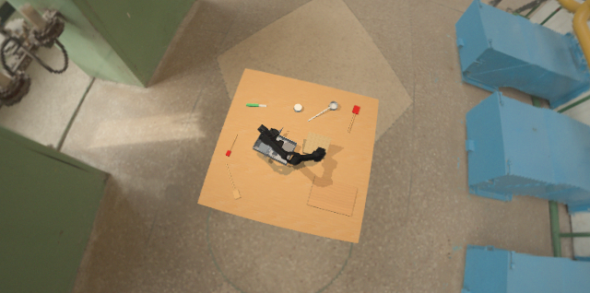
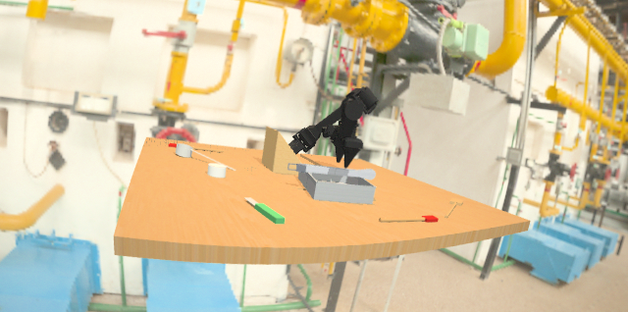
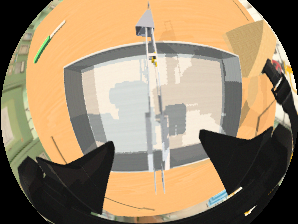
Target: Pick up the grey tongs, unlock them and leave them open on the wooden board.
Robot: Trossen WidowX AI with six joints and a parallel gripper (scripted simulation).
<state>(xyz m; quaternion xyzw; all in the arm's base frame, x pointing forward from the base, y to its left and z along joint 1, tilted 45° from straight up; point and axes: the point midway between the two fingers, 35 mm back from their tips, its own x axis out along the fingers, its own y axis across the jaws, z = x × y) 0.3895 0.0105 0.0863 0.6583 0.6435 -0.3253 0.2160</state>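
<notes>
Now: the grey roasting tin 20 mm behind my gripper tip, 10 mm to the right of it and 70 mm below it. Round my gripper tip: red spatula 600 mm behind, 490 mm to the right, 90 mm below; then wooden board 580 mm behind, 240 mm to the left, 90 mm below.
</notes>
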